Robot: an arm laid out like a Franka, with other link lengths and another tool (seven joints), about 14 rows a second.
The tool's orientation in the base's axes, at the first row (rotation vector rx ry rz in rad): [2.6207, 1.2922, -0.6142]
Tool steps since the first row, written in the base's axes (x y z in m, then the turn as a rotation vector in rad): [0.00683, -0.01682, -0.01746, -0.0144, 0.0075, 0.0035]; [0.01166, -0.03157, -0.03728, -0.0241, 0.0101, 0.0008]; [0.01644, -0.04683, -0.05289, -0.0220, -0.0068, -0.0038]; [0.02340, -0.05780, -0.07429, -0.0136, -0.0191, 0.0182]
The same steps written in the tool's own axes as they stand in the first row. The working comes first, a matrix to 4 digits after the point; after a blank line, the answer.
The tool's axes in the first row as the columns of a matrix, in the base's axes (used below as rounded here):
[0.5436, 0.7870, -0.2918]
[0.7232, -0.6156, -0.3131]
[-0.4261, -0.0408, -0.9038]

[-0.00101, 0.01644, 0.01905, -0.0039, -0.0161, -0.0013]; [-0.00061, 0.03013, 0.04018, -0.0061, -0.0252, 0.0031]; [-0.00239, 0.04392, 0.05767, -0.0153, -0.0130, 0.0120]; [0.00257, 0.05703, 0.07841, -0.0290, 0.0003, -0.0065]
